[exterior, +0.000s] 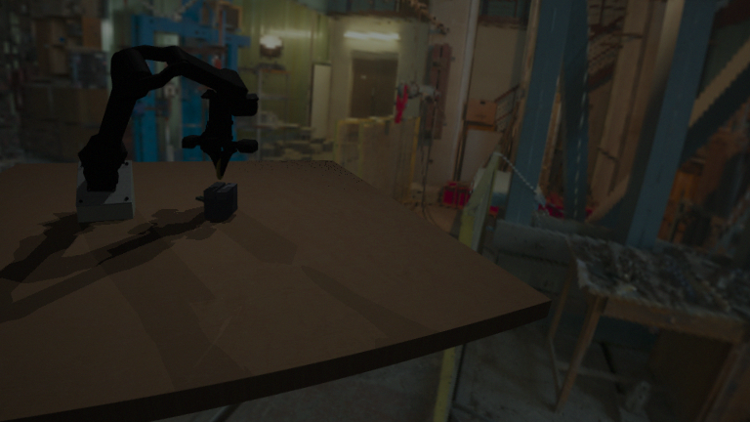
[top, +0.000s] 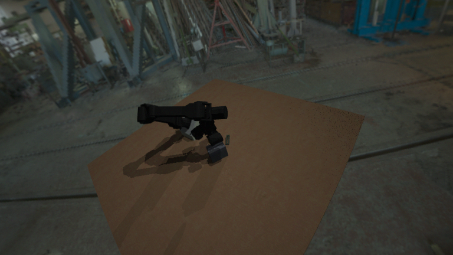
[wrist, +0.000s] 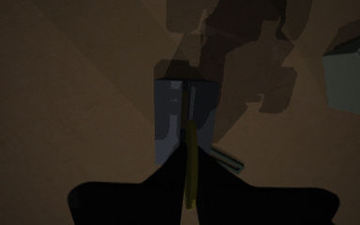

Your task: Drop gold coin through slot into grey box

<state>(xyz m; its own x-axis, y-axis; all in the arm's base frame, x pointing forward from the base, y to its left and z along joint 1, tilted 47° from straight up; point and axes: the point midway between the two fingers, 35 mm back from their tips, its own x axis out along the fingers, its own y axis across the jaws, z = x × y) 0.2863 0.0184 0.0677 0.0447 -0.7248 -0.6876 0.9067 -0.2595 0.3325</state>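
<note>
My gripper tip is now 20 mm below the gold coin.
</note>
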